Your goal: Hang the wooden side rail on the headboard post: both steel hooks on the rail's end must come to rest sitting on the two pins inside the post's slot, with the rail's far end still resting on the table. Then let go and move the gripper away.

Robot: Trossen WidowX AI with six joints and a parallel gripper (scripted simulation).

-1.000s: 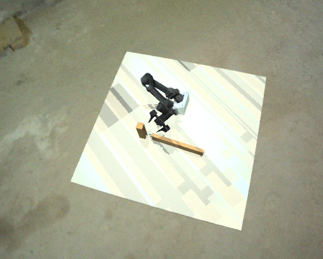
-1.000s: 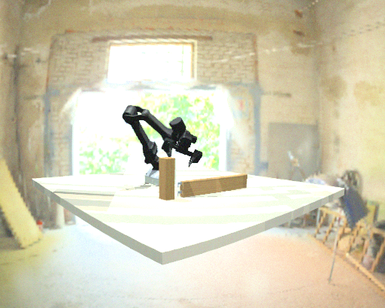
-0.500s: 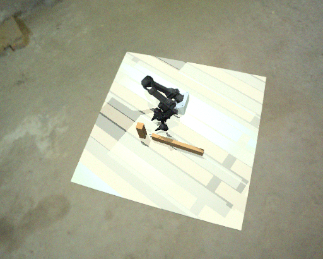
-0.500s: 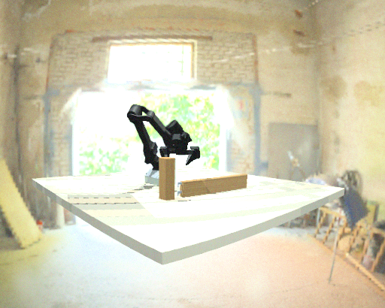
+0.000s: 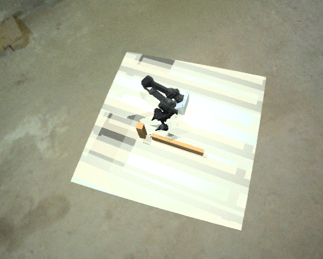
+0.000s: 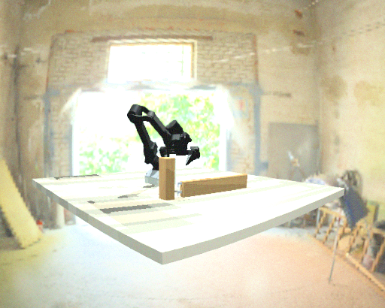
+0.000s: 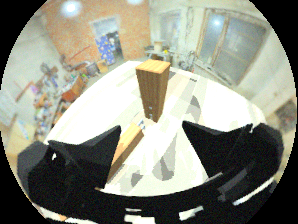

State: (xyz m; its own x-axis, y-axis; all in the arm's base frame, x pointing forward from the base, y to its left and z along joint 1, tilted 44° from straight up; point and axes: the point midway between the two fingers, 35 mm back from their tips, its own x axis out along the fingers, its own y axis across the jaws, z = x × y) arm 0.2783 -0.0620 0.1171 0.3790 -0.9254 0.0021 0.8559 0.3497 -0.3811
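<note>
Now: gripper tip 90 mm to the left of the wooden headboard post, 60 mm above it and 40 mm short of it.
</note>
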